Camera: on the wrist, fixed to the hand. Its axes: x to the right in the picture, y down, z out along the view.
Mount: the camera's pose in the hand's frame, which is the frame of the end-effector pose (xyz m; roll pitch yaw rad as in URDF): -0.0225 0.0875 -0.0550 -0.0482 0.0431 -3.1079
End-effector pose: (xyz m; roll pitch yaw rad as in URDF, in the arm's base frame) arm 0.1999 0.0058 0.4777 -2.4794 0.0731 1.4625
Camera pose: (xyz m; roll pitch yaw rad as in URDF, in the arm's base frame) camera 0.2996 -0.0284 0.4689 2.4305 -0.1278 -1.6791
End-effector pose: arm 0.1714 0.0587 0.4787 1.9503 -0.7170 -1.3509
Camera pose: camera 0.1714 0.1445 0.5405 -2.0460 0.7311 1.7201
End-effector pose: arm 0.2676 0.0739 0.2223 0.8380 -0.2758 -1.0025
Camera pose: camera 0.3356 0.1521 0.2434 -0.8899 0.3297 2.1290
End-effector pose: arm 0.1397 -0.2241 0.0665 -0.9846 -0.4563 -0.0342
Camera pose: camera 0.1651 -0.2224 -0.0362 0.9623 0.4514 -3.1152
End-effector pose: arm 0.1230 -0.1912 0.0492 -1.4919 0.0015 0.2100
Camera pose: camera 0.1109 -0.2428 -0.0423 1.4422 -0.0317 -2.8859
